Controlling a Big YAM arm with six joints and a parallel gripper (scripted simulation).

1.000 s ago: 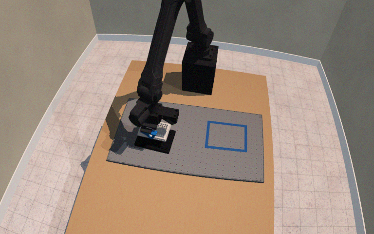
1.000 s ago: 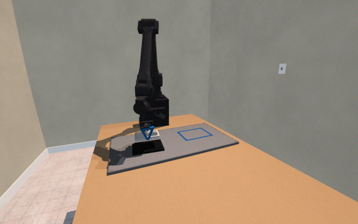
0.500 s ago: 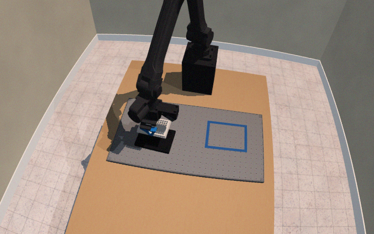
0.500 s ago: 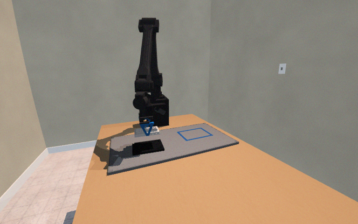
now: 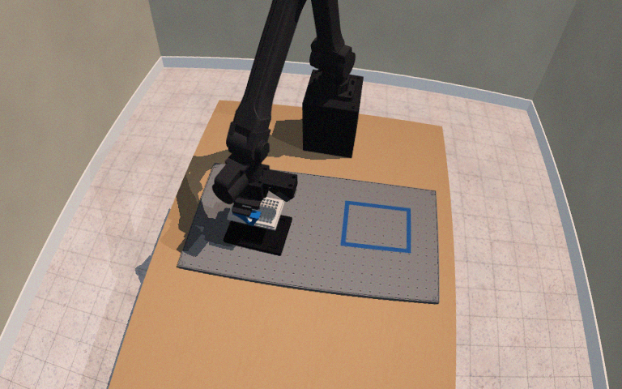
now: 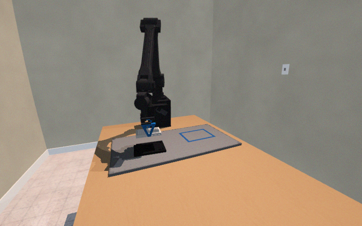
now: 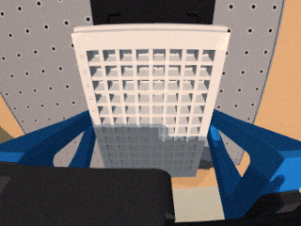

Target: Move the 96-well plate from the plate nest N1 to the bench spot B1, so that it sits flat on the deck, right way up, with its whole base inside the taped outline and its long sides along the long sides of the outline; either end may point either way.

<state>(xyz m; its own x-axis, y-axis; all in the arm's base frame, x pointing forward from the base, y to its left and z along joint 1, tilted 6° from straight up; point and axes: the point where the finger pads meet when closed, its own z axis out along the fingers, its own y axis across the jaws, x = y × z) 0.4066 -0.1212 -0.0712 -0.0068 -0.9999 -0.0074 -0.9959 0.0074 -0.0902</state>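
Now: the white 96-well plate right at my hand. From my hand the other things lie so: black plate nest (9 cm below).
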